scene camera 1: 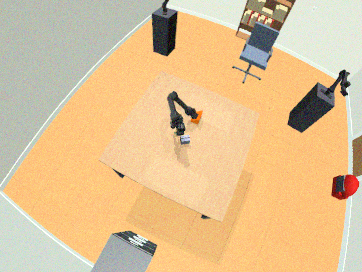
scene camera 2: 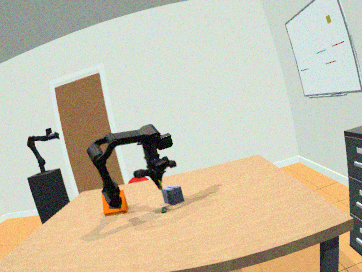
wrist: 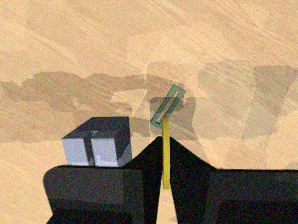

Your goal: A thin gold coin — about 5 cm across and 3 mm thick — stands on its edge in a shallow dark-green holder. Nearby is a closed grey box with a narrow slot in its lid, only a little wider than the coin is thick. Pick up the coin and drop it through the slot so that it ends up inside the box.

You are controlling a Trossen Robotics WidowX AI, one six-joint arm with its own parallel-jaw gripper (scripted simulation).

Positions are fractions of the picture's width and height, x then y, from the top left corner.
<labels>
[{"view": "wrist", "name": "my gripper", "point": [0.55, 0.63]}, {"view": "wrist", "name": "grey box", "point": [0.36, 0.65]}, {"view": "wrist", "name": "grey box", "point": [0.26, 0.65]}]
</labels>
